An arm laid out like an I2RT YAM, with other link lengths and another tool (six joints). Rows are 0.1 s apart.
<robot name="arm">
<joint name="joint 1" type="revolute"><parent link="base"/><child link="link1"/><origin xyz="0 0 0.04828"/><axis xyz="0 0 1"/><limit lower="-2.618" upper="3.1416"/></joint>
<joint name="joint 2" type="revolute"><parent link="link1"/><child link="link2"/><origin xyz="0.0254 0.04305 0.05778" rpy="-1.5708 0 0"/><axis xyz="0 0 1"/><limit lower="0" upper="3.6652"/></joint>
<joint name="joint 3" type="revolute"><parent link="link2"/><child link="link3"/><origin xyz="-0.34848 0 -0.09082" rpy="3.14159 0 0"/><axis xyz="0 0 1"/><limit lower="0" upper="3.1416"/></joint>
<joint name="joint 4" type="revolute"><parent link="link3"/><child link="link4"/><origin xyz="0.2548 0.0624 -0.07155"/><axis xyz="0 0 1"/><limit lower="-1.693" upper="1.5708"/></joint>
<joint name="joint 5" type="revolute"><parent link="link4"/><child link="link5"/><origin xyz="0.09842 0.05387 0.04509" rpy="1.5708 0 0"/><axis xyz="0 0 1"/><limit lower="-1.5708" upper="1.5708"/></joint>
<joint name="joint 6" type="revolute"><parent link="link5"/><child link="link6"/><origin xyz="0.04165 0 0.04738" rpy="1.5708 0 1.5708"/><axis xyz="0 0 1"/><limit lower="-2.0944" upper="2.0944"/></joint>
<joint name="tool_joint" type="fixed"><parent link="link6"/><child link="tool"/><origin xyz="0.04 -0.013 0.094" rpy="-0.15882 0 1.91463"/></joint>
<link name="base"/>
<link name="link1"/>
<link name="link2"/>
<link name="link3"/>
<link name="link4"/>
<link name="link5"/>
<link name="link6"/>
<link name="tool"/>
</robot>
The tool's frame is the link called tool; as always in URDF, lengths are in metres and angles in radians.
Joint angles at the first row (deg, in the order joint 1, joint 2, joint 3, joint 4, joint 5, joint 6):
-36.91, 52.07, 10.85, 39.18, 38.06, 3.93
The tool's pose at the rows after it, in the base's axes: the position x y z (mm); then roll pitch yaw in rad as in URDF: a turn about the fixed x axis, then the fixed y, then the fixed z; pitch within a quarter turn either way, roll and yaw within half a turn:
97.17, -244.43, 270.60, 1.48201, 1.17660, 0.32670
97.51, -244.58, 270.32, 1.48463, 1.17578, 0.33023
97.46, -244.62, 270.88, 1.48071, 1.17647, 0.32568
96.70, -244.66, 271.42, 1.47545, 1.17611, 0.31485
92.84, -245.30, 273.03, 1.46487, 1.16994, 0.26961
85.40, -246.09, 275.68, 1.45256, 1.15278, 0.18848
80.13, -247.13, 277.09, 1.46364, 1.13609, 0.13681
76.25, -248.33, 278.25, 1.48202, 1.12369, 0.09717
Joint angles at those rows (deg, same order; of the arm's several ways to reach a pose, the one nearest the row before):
-36.91, 52.04, 10.89, 39.20, 38.06, 4.04
-36.91, 52.12, 10.90, 39.19, 37.99, 4.13
-36.91, 52.13, 10.93, 39.28, 38.05, 4.03
-36.91, 52.17, 10.95, 39.43, 38.39, 3.98
-36.92, 52.53, 11.22, 39.76, 40.42, 4.25
-36.89, 53.17, 11.87, 39.99, 44.43, 5.16
-36.86, 53.93, 12.87, 39.20, 47.97, 6.56
-36.86, 54.79, 14.05, 37.97, 51.16, 8.02

